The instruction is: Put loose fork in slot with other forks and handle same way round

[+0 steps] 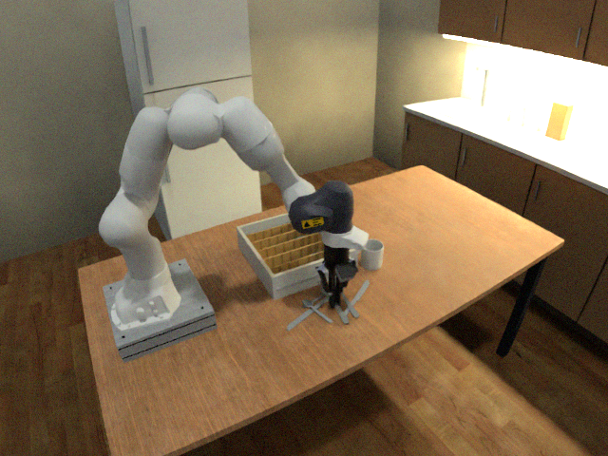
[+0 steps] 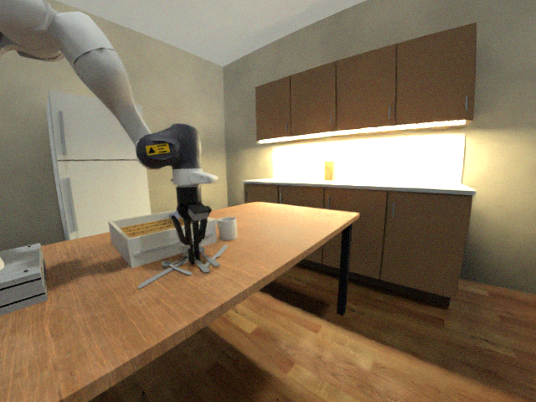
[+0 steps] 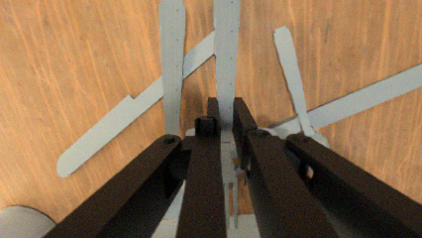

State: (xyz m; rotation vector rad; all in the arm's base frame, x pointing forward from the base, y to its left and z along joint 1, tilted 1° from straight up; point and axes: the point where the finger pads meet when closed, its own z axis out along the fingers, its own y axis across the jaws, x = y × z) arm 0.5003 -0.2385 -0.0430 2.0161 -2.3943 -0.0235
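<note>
My hand is 7 cm past the spoon, 3 cm to the right of it and 3 cm above it. From my hand the other things lie so: white mug 24 cm ahead, 11 cm to the left; cutlery tray 29 cm to the left, 3 cm ahead.
</note>
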